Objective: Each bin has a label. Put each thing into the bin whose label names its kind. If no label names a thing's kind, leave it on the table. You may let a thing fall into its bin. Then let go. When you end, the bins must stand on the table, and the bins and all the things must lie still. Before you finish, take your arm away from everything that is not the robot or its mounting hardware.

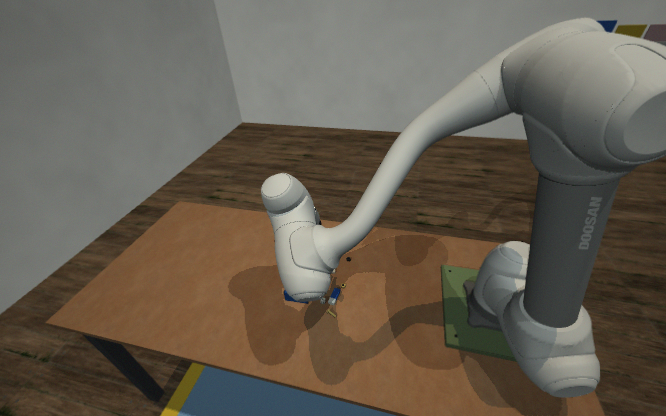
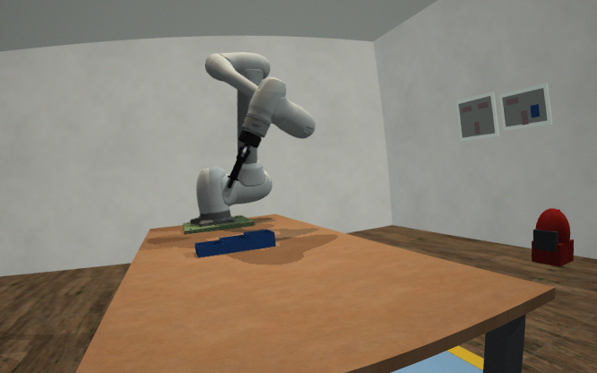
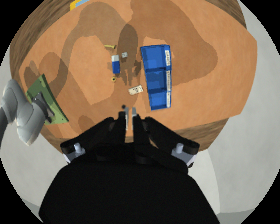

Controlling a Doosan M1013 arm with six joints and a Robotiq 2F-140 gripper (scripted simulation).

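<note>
My hand is 90 mm short of the long blue bin, 10 mm to the left of it and 180 mm above it. The rest, counted from my hand: brass bolt: 50 mm behind, 130 mm to the left, 190 mm below; brass nut: 70 mm behind, 10 mm to the left, 190 mm below; white flat part: 10 mm ahead, 50 mm to the right, 190 mm below.
</note>
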